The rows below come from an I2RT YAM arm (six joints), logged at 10 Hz.
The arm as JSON. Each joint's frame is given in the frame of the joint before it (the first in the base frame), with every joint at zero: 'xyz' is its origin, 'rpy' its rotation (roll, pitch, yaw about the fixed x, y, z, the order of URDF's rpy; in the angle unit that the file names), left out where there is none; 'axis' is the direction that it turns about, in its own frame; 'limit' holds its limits. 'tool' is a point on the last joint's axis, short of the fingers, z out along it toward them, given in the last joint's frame.
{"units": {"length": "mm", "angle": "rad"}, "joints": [
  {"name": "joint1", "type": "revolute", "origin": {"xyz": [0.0, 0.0, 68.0]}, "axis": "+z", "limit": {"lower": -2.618, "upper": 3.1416}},
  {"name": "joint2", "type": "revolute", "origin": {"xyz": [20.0, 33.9, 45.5], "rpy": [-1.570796, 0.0, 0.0]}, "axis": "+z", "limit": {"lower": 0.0, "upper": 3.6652}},
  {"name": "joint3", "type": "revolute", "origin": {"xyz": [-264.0, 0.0, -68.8], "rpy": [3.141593, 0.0, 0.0]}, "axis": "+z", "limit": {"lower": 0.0, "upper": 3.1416}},
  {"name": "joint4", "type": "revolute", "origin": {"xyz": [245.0, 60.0, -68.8]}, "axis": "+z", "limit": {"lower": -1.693, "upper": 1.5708}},
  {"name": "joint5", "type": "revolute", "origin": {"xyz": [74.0, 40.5, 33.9], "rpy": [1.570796, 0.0, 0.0]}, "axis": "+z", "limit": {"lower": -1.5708, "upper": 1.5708}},
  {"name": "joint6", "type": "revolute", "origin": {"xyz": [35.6, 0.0, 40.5], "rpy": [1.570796, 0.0, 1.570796]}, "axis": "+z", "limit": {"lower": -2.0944, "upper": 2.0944}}
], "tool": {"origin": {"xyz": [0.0, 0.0, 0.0], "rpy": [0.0, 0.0, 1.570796]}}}
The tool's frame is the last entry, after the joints.
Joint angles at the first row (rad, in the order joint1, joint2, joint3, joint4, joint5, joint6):
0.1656 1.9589 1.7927 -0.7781 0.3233 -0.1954
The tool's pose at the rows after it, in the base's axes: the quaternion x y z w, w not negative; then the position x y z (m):
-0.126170 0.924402 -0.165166 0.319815 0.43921 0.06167 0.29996
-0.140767 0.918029 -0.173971 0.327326 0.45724 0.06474 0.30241
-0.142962 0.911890 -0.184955 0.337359 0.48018 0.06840 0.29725
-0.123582 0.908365 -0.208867 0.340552 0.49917 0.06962 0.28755
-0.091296 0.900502 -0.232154 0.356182 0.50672 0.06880 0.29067
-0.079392 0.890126 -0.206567 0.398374 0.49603 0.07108 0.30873
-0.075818 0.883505 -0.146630 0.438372 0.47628 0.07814 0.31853
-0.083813 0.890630 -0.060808 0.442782 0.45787 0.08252 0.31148
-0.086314 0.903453 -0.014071 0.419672 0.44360 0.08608 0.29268
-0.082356 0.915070 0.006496 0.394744 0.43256 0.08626 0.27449
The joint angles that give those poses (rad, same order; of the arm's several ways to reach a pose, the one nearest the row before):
0.1657 1.9837 1.8588 -0.7757 0.3320 -0.2222
0.1662 2.0577 1.9699 -0.7890 0.3381 -0.2614
0.1671 2.1552 2.0912 -0.7857 0.3561 -0.2794
0.1670 2.2446 2.1920 -0.7860 0.4144 -0.2642
0.1671 2.2755 2.2431 -0.7713 0.4801 -0.2319
0.1727 2.1943 2.1579 -0.6853 0.4417 -0.2075
0.1875 2.0773 1.9947 -0.5715 0.3446 -0.1550
0.1926 1.9915 1.8450 -0.5111 0.1875 -0.0874
0.1999 1.9455 1.7240 -0.4873 0.1052 -0.0390
0.2025 1.9180 1.6314 -0.4749 0.0698 -0.0069

